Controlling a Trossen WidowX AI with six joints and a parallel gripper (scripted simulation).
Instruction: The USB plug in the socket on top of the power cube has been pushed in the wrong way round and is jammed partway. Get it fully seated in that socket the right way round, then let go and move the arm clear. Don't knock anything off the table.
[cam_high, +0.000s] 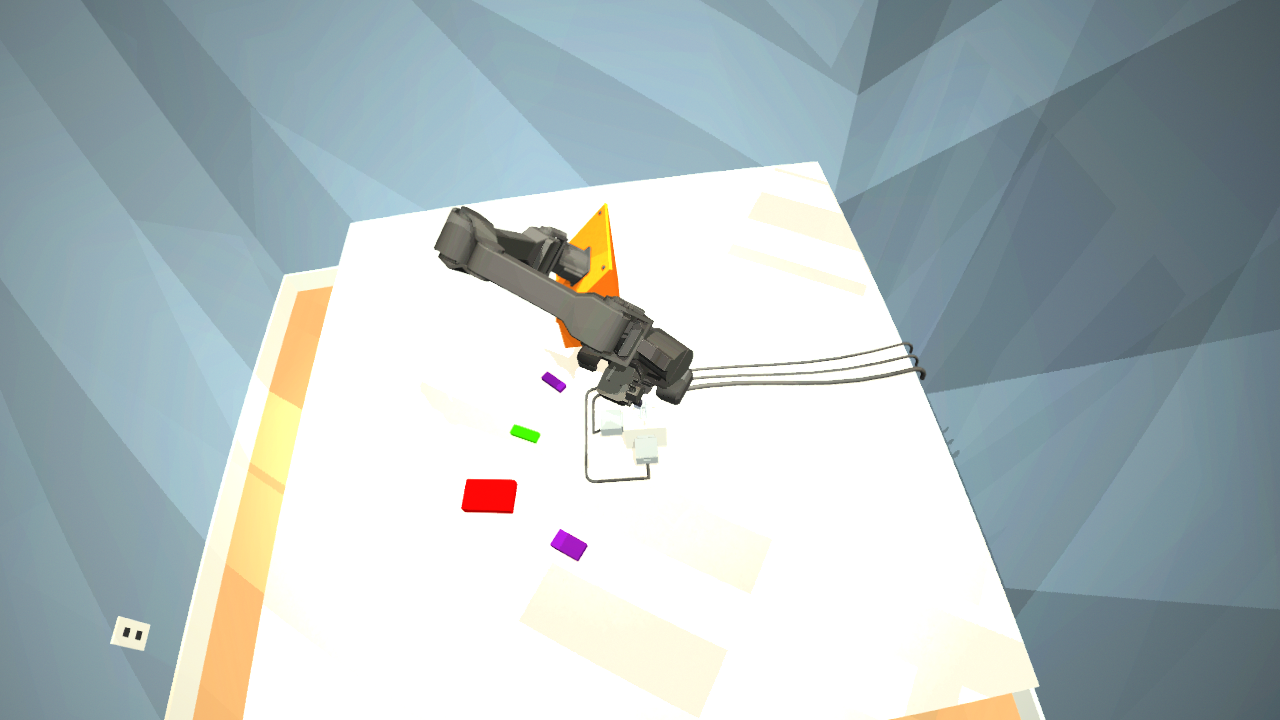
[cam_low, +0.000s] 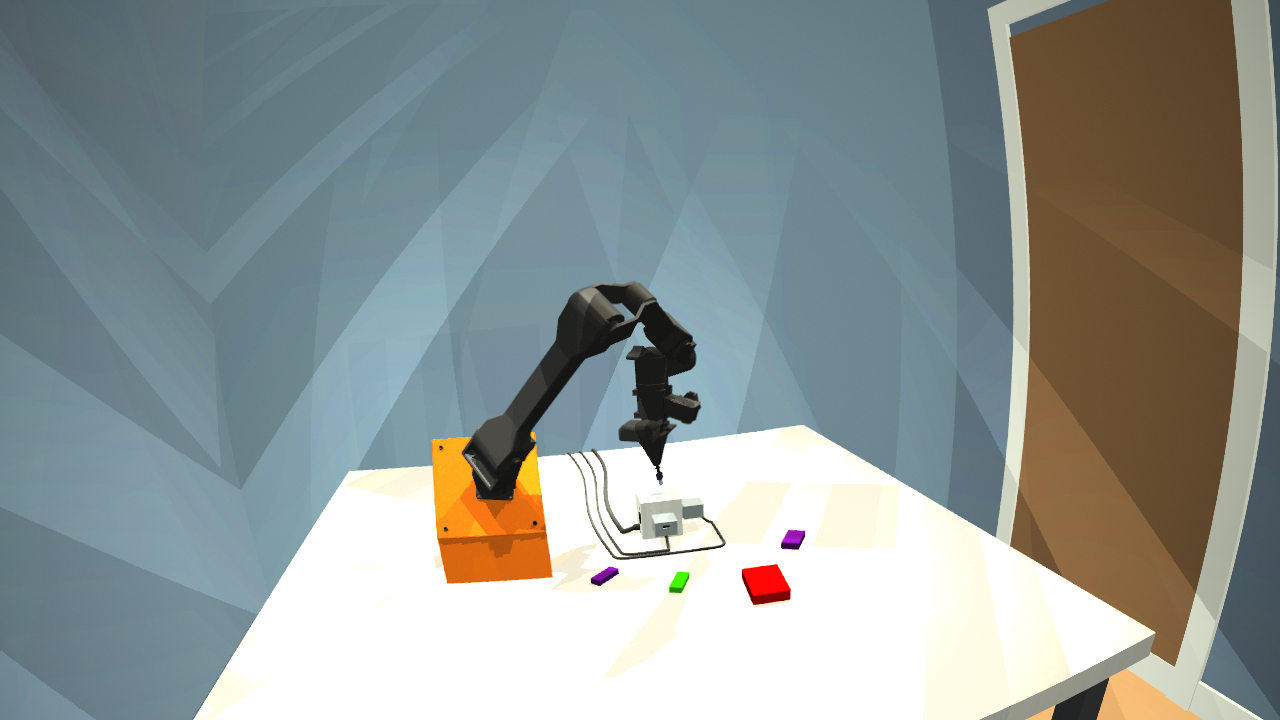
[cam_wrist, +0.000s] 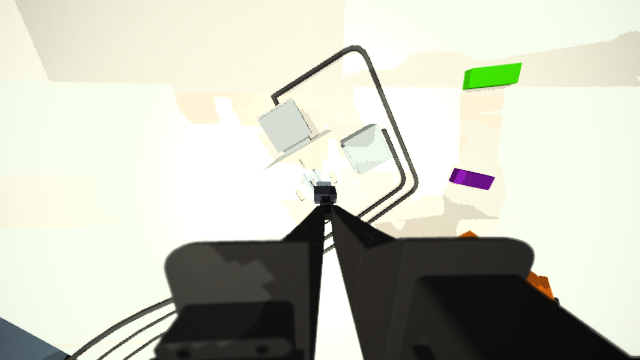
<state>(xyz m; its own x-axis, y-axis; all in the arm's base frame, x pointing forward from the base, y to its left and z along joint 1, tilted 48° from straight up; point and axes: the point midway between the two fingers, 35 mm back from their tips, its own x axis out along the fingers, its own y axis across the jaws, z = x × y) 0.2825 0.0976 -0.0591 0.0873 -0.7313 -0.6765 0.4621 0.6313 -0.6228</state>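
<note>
Now: the black USB plug 2 cm below my gripper tip. Also, from my gripper tip: metal-rimmed socket 1 cm to the left, 7 cm below; then green block 23 cm to the right, 13 cm below; then red block 13 cm ahead, 28 cm to the right, 13 cm below.
</note>
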